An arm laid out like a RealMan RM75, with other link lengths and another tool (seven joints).
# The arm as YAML. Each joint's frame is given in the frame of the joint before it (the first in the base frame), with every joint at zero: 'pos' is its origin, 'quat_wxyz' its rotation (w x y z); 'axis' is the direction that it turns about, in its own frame. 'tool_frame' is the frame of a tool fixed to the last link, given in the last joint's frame.
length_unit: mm
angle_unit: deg
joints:
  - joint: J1
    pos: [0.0, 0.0, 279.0]
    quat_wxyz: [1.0, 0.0, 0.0, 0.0]
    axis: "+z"
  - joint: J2
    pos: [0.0, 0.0, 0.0]
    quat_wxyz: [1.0, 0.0, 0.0, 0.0]
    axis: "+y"
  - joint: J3
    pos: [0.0, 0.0, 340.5]
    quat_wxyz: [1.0, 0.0, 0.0, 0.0]
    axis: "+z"
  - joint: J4
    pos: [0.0, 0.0, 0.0]
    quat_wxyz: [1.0, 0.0, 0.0, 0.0]
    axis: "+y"
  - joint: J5
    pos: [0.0, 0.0, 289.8]
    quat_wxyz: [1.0, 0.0, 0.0, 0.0]
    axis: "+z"
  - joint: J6
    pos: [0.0, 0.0, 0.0]
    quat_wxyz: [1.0, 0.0, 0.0, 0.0]
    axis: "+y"
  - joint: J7
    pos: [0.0, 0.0, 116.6]
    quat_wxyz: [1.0, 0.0, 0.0, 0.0]
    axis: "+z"
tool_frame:
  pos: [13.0, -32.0, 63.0]
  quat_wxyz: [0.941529, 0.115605, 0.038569, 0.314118]
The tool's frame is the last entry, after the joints.
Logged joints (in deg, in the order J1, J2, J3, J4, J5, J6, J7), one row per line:
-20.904, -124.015, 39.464, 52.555, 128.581, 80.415, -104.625
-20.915, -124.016, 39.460, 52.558, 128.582, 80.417, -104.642
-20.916, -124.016, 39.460, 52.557, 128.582, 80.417, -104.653
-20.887, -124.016, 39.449, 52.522, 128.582, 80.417, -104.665
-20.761, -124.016, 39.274, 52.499, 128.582, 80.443, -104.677
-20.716, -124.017, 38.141, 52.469, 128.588, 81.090, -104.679
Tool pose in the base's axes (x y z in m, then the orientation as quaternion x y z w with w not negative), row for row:
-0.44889, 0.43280, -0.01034, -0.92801, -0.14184, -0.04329, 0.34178
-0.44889, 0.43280, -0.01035, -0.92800, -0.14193, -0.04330, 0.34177
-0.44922, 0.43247, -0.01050, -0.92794, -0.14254, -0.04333, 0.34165
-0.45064, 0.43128, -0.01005, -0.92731, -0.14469, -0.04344, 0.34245
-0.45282, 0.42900, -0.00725, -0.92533, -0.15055, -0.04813, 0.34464
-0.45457, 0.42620, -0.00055, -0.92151, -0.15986, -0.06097, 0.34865
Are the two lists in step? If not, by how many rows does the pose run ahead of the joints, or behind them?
The pose runs 1 row ahead of the joints: the pose in row i belongs to the joints in row i + 1.
